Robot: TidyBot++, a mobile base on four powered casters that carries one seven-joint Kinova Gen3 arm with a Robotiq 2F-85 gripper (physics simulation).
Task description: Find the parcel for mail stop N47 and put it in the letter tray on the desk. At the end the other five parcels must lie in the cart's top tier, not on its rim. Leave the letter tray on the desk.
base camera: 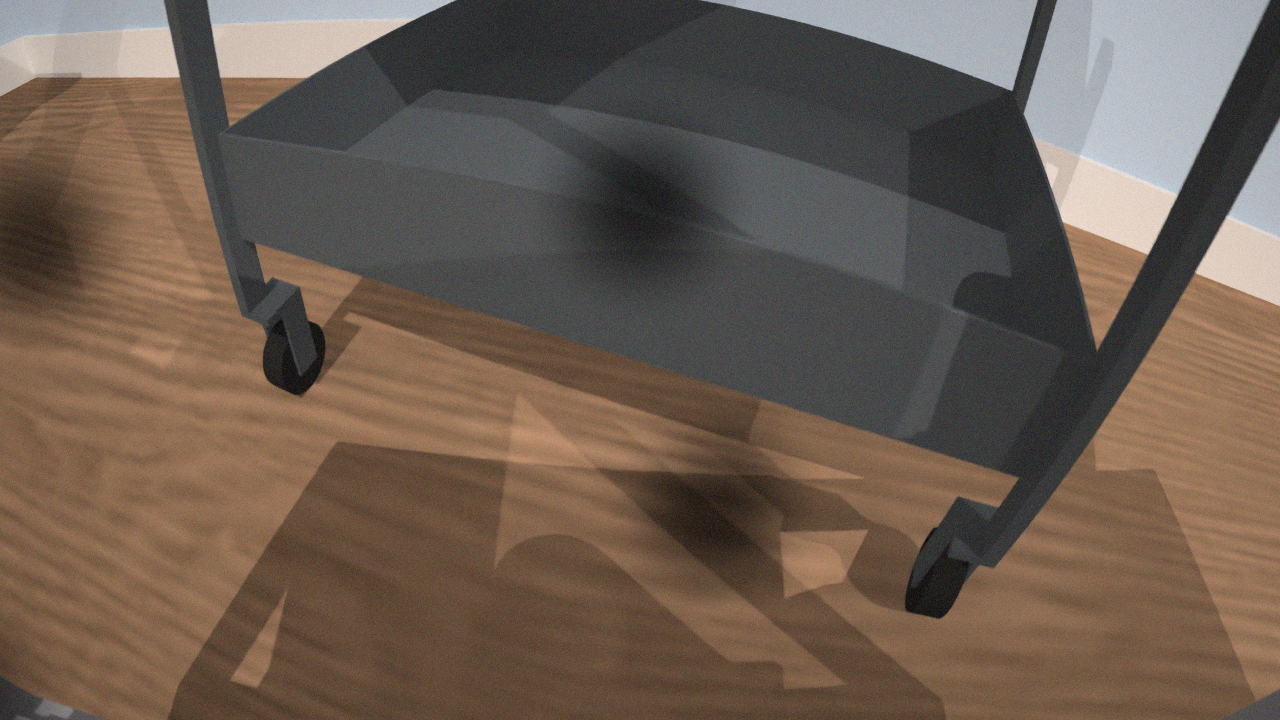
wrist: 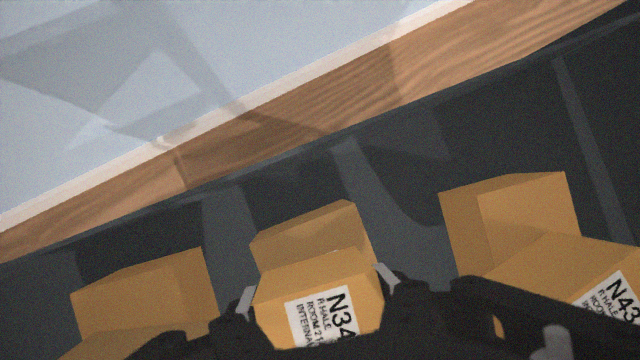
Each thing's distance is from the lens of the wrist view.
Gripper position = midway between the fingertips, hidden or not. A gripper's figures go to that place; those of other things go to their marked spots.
my gripper (wrist: 318, 294): 17 cm
cart (wrist: 562, 108): 30 cm
